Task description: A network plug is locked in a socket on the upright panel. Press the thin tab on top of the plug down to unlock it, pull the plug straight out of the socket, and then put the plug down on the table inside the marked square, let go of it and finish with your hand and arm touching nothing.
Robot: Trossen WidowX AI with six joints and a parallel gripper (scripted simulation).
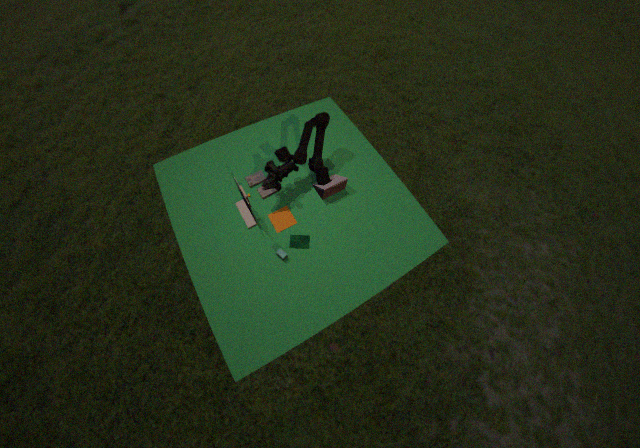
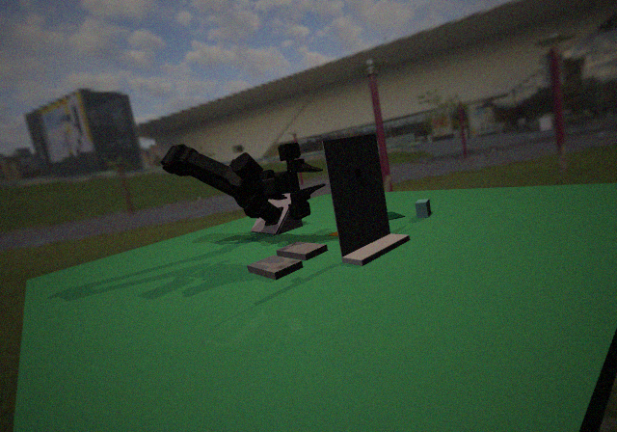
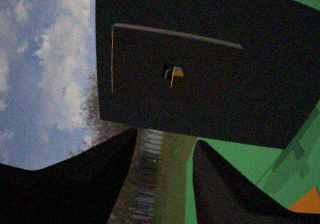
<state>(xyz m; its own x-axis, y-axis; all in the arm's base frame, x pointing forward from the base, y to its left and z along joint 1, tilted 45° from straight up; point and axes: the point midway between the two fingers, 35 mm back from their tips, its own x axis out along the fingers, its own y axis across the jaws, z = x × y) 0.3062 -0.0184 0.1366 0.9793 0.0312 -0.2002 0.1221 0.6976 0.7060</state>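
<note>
Right now the grey plug is 90 mm ahead of my gripper tip and 10 mm to the right of it. From my gripper tip the other things lie so: orange square (170 mm below, 130 mm to the left, 20 mm behind); then dark green patch (290 mm to the left, 170 mm below, 20 mm behind); then upright panel (110 mm ahead, 60 mm below, 10 mm to the right).
</note>
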